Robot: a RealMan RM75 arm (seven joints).
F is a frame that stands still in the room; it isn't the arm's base.
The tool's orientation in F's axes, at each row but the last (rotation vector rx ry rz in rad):
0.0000 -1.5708 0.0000
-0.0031 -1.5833 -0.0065
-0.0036 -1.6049 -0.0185
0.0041 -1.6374 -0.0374
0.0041 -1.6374 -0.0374
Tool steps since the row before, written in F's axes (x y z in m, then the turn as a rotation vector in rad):
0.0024 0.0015 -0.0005 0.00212 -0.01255 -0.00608
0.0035 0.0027 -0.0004 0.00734 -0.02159 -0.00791
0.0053 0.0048 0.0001 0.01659 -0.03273 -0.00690
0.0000 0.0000 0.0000 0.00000 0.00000 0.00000
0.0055 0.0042 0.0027 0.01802 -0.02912 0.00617
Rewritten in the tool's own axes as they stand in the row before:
-0.0005 0.0015 -0.0024 -0.00608 -0.01255 -0.00212
-0.0004 0.0027 -0.0035 -0.00796 -0.02156 -0.00737
-0.0001 0.0049 -0.0052 -0.00716 -0.03256 -0.01681
0.0000 0.0000 0.0000 0.00000 0.00000 0.00000
0.0022 0.0044 -0.0056 0.00569 -0.02858 -0.01902

